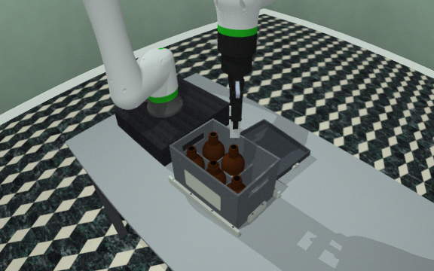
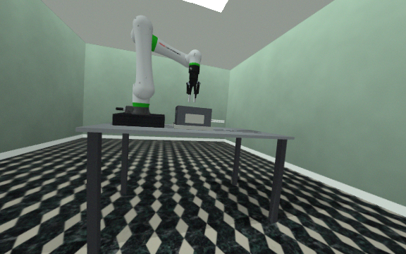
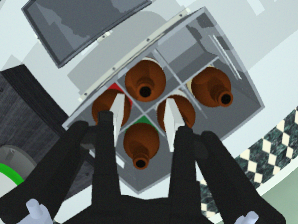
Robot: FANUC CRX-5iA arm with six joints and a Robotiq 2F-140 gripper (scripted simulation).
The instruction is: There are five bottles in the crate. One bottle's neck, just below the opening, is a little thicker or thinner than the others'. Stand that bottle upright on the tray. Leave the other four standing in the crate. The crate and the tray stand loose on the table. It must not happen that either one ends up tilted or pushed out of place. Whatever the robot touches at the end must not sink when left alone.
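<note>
The crate is 10 mm ahead of my hand, 40 mm to the right of it and 170 mm below it. From my hand the other things lie so: glass bottle 80 mm behind, 20 mm to the right, 170 mm below; brown bottle 20 mm ahead, 90 mm to the right, 170 mm below; dark grey tray 40 mm behind, 220 mm to the left, 240 mm below.
</note>
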